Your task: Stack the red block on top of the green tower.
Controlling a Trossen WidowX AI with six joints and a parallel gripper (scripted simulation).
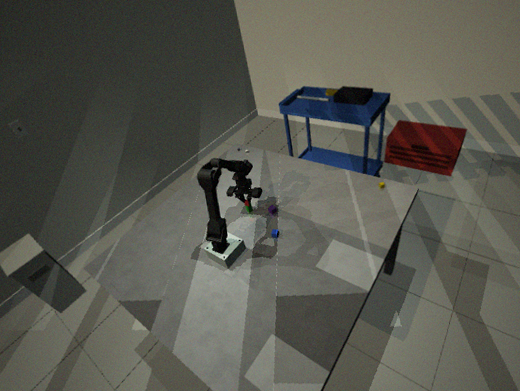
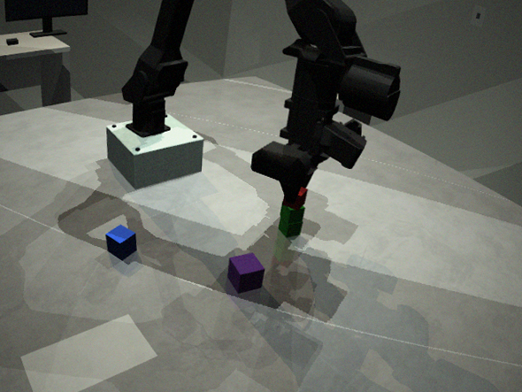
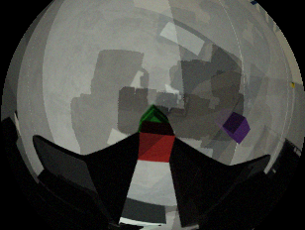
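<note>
The red block lies right at my gripper tip. From my gripper tip the other things lie so: yellow block: 62 cm to the right, 40 cm ahead, 5 cm below; then purple block: 13 cm to the right, 4 cm below, 3 cm ahead; then blue block: 22 cm to the right, 11 cm behind, 4 cm below.
</note>
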